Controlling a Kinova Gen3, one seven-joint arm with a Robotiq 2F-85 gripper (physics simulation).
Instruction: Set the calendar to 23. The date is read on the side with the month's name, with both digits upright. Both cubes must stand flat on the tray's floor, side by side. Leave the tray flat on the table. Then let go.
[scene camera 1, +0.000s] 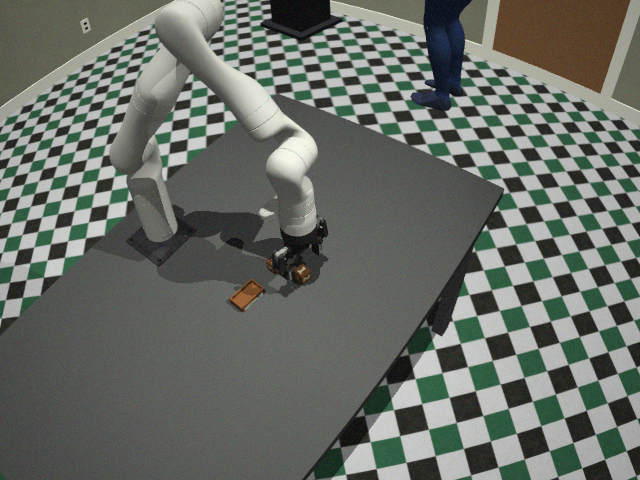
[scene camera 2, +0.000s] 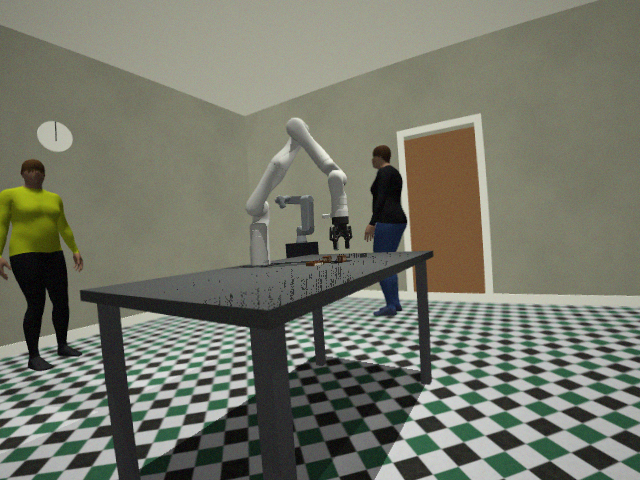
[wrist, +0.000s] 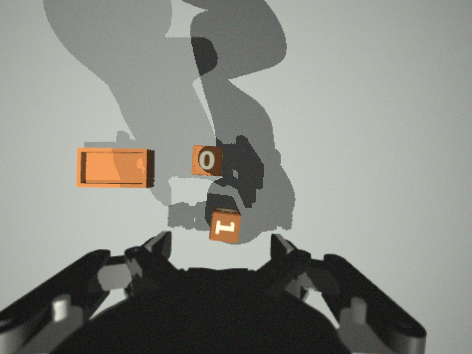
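The orange-brown tray (scene camera 1: 246, 296) (scene camera 2: 313, 263) (wrist: 150, 169) lies flat and empty on the table, its inside facing up. A pale marking shows on one long side in scene camera 1, too small to read. One cube (scene camera 1: 269, 264) (scene camera 2: 327, 258) (wrist: 207, 160) stands beside the tray with a 0 on top. The other cube (scene camera 1: 301, 273) (scene camera 2: 342, 258) (wrist: 225, 227) sits on the table, slightly turned, with a 1 on top, lying sideways in the wrist view. My gripper (scene camera 1: 302, 264) (scene camera 2: 341, 246) (wrist: 221, 243) is open and empty above this second cube. The cubes' undersides are hidden.
The dark table (scene camera 1: 170, 372) (scene camera 2: 206, 289) bears the arm's base plate (scene camera 1: 161, 250) behind the tray. The 0 cube stands between the tray and the gripper's side. A person in blue trousers (scene camera 1: 444, 46) (scene camera 2: 388, 242) stands beyond the table; another person (scene camera 2: 35, 222) stands at the far left.
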